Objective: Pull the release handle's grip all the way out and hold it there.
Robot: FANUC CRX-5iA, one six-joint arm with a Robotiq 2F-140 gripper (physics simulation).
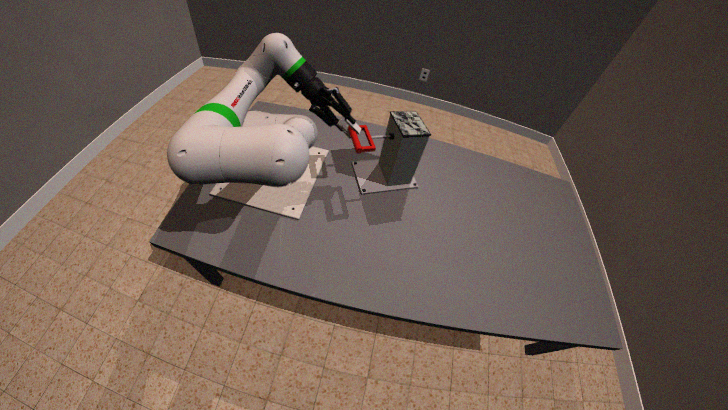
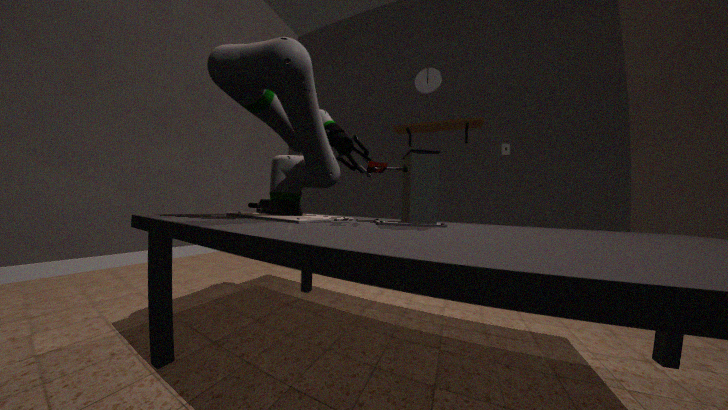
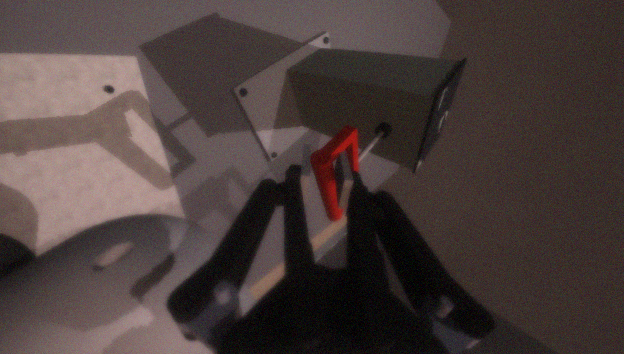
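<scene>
The release handle's grip, a red rectangular frame [image 1: 355, 142] [image 2: 376, 166] [image 3: 327, 187], stands away from the grey-green upright box [image 1: 402, 160] [image 2: 424, 188] [image 3: 365, 85]. A thin light rod [image 1: 380, 136] [image 2: 395, 168] [image 3: 368, 150] shows between the frame and the dark round fitting [image 3: 383, 129] on the box's side. My gripper [image 1: 351, 127] [image 2: 367, 165] [image 3: 323, 158] is shut on the red grip, with one finger on each side of its outer bar. One fingertip reaches inside the frame and is partly hidden by it.
The box stands on a thin bolted plate [image 1: 361, 178] [image 3: 257, 112] on the grey table [image 1: 458, 244] [image 2: 560, 254]. The arm's pale base plate [image 1: 275, 201] [image 3: 60, 90] lies to the left. A wooden shelf [image 2: 438, 125] hangs on the wall behind.
</scene>
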